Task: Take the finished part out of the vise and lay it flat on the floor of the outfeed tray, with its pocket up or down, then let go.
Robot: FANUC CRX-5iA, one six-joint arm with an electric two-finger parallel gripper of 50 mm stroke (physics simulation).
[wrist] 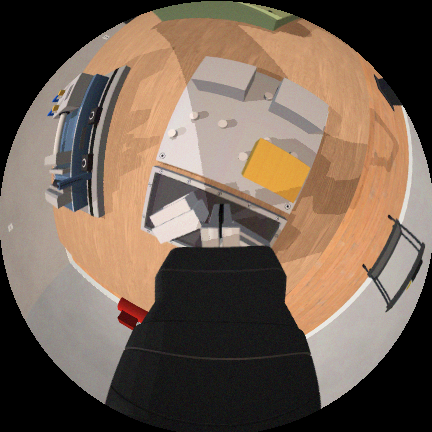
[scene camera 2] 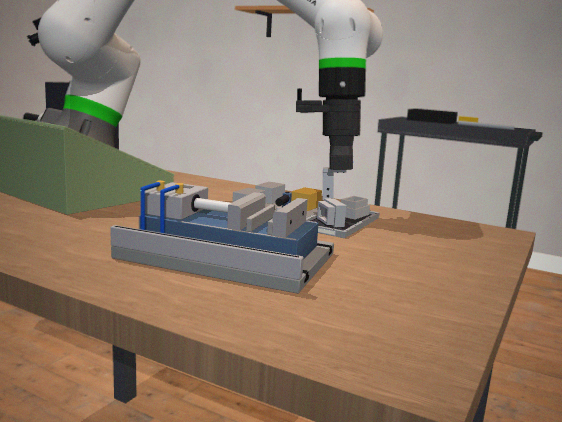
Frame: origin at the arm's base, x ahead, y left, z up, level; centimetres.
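Seen in the pictures: gripper, between the fingertips: (wrist: 221, 213) (scene camera 2: 327, 199); arm's base, origin of its link: (scene camera 2: 81, 143).
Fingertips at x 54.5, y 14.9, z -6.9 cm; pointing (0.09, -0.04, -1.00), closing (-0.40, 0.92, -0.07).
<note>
Offsets run from my fingertips to a thing's top centre. "*": to the spot under its first point.
A light grey part {dx +2.8, dy -4.7, dz +0.9 cm} (scene camera 2: 340, 212) (wrist: 176, 215) is in the outfeed tray {* dx +8.5, dy -2.2, dz -3.6 cm} (scene camera 2: 361, 226) (wrist: 148, 200). It is tilted up on a side, with its pocket facing sideways in the scene view. A second light grey part {dx +4.1, dy +4.5, dz +0.1 cm} (scene camera 2: 358, 207) lies lower beside it, with a raised rim on top; in the wrist view the gripper hides that area. My gripper (scene camera 2: 328, 194) (wrist: 221, 213) is shut with nothing between its fingers. Its fingers point down over the tray, close beside the tilted part; whether they touch it is unclear. The vise {dx -2.9, dy -32.2, dz +5.9 cm} (scene camera 2: 225, 235) (wrist: 76, 197) shows no pocketed part between its jaws.
A grey fixture plate {dx -10.9, dy -1.0, dz -3.2 cm} (wrist: 210, 145) with pegs, two grey blocks {dx -15.5, dy -5.6, dz +0.4 cm} (wrist: 225, 75) {dx -15.5, dy +3.5, dz +0.4 cm} (wrist: 300, 102) and an orange block {dx -6.5, dy +3.5, dz +0.4 cm} (scene camera 2: 305, 198) (wrist: 277, 170) adjoins the tray. A green sloped box (scene camera 2: 35, 165) (wrist: 220, 12) stands beyond. Another robot arm (scene camera 2: 95, 65) is behind it.
</note>
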